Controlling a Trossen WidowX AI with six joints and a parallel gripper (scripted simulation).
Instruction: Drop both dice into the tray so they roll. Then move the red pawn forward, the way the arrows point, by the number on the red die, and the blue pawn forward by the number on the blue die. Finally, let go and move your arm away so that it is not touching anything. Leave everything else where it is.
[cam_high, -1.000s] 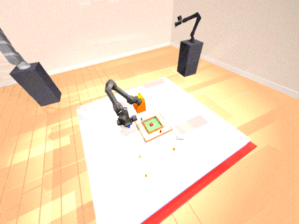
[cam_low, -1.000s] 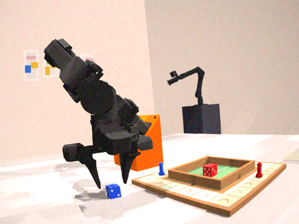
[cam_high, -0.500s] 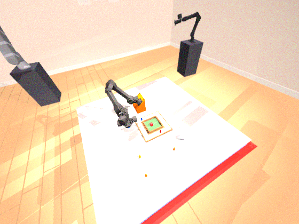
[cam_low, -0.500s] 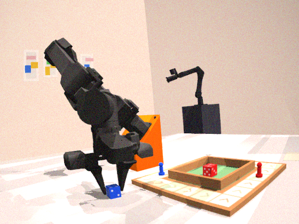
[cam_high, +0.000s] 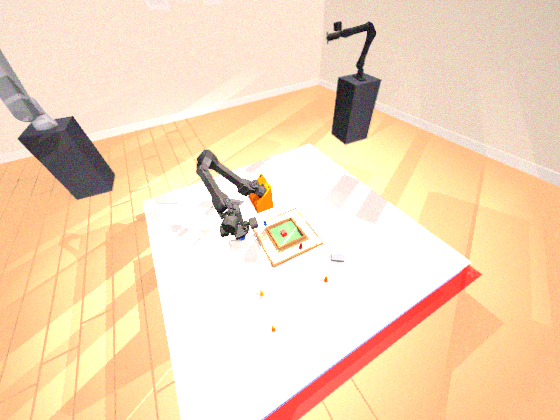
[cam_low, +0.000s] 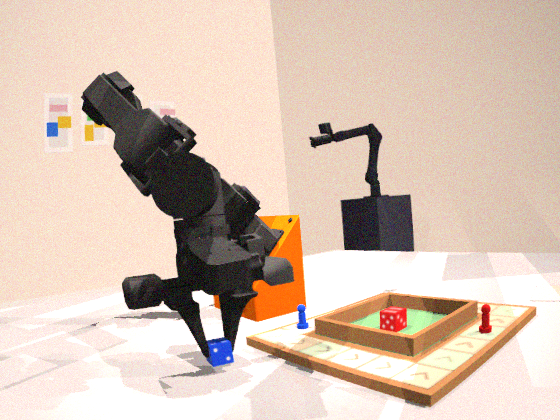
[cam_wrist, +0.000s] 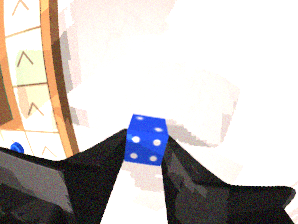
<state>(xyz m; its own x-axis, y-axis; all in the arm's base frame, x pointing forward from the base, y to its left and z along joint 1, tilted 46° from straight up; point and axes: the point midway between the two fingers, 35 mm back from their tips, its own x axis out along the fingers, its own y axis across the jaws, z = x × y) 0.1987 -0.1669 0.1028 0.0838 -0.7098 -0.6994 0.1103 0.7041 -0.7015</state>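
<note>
My gripper tip is now 180 mm short of the red pawn, 250 mm to the right of it and 10 mm below it. The rest, counted from my gripper tip: grey block: 310 mm ahead, 390 mm to the left, 10 mm below; then blue pawn: 40 mm behind, 140 mm to the left, 10 mm above.
</note>
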